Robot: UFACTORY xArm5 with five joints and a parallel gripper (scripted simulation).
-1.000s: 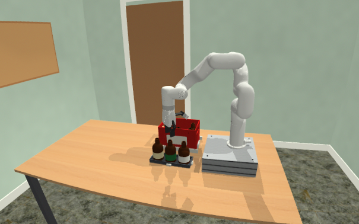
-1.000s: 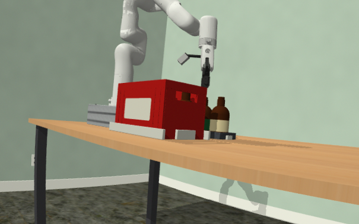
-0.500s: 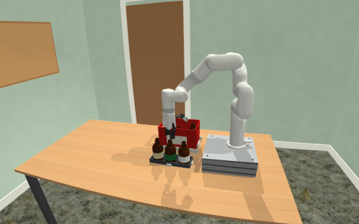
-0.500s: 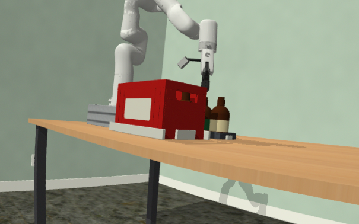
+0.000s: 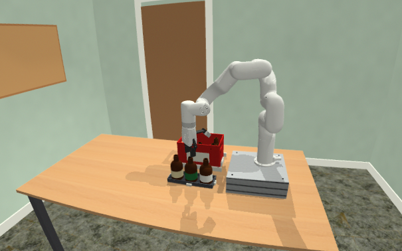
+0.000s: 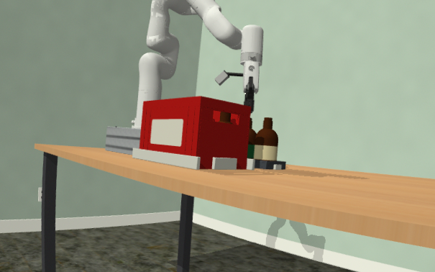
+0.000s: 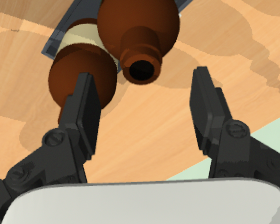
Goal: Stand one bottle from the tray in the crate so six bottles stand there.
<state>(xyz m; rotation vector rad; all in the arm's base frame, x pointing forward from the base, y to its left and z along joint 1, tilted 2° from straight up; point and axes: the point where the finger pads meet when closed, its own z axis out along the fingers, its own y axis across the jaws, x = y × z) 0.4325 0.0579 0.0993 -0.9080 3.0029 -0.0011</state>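
Right now my hand is 18 cm above the dark tray. From my hand the other things lie so: red crate (23 cm to the right, 11 cm below, 5 cm behind).
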